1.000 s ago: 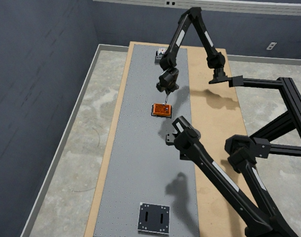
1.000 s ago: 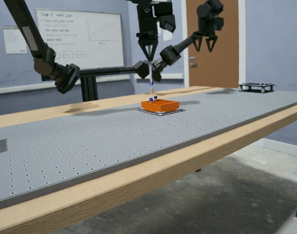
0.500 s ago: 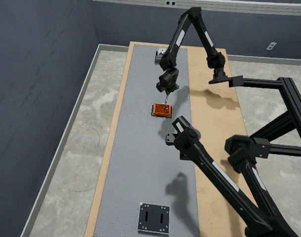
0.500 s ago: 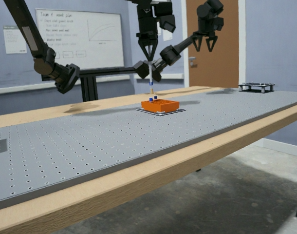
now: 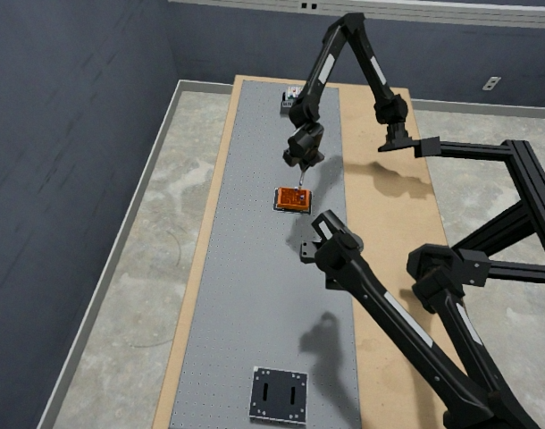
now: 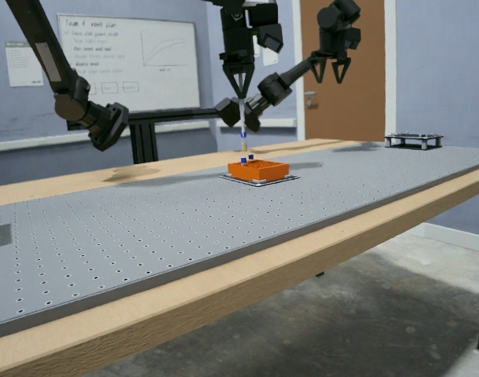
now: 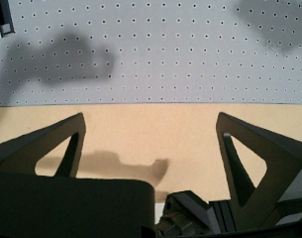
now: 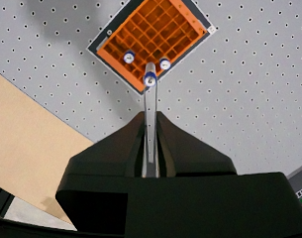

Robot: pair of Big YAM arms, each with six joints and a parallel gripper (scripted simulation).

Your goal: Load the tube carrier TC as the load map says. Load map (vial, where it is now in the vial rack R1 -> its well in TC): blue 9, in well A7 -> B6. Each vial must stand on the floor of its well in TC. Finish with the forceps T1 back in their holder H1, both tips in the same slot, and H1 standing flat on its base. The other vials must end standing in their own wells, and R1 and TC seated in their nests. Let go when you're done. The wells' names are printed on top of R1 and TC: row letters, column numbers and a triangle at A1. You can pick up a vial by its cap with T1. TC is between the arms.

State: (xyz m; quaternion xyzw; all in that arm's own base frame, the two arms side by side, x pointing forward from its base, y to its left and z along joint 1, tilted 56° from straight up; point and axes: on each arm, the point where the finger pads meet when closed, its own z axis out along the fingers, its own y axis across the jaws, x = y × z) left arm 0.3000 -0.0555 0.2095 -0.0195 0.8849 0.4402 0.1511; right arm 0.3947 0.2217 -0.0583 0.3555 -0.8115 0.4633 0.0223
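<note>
My right hand is 20 mm short of the orange tube carrier, 20 mm to the right of it and 180 mm above it. Also, from my right hand: grey holder H1 (10 mm ahead, 550 mm to the right, 180 mm below).
</note>
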